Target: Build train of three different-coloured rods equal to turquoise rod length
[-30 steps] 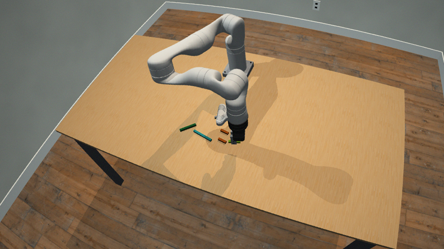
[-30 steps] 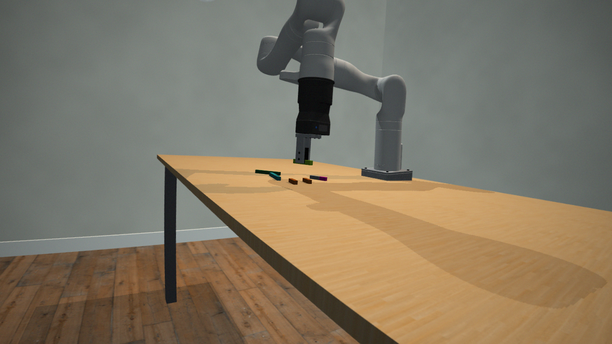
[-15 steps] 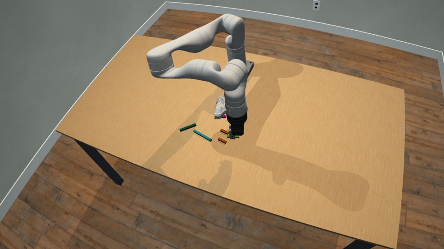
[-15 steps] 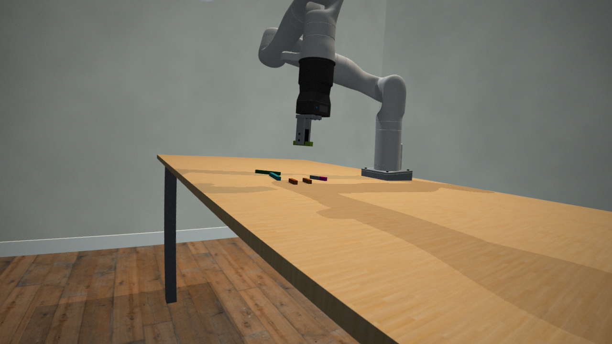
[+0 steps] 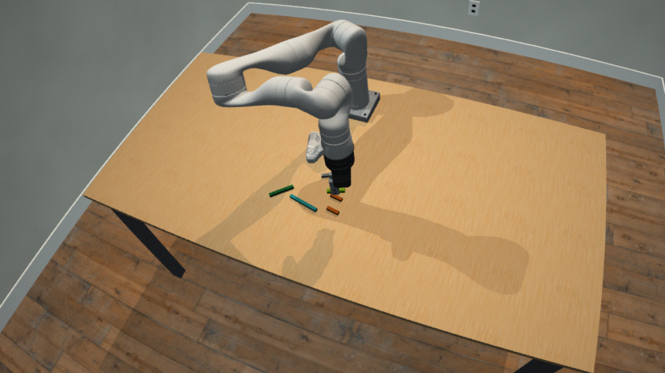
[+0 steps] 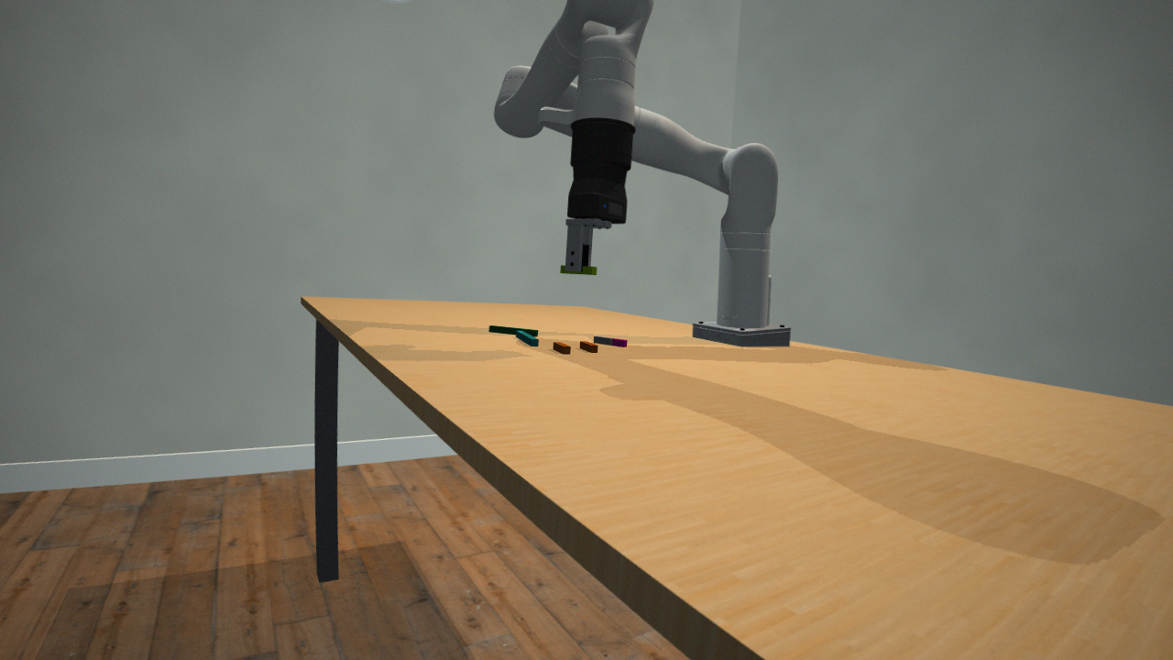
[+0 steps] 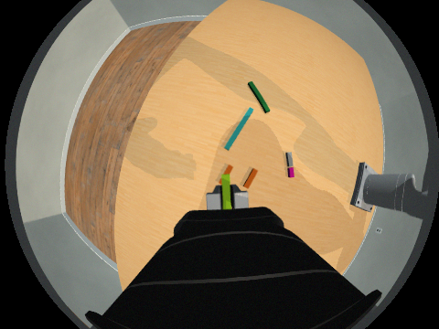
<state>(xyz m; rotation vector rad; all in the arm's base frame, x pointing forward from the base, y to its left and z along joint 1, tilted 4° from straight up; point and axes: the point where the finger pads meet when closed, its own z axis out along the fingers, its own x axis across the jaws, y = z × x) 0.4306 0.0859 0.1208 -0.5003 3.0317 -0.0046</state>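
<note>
My gripper is now 120 mm above the grey rod, 110 mm past it and 80 mm to the left of it. Round my hand: lime rod (20 mm below); turquoise rod (120 mm below, 110 mm to the right); magenta rod (120 mm below, 120 mm behind, 60 mm to the right).
</note>
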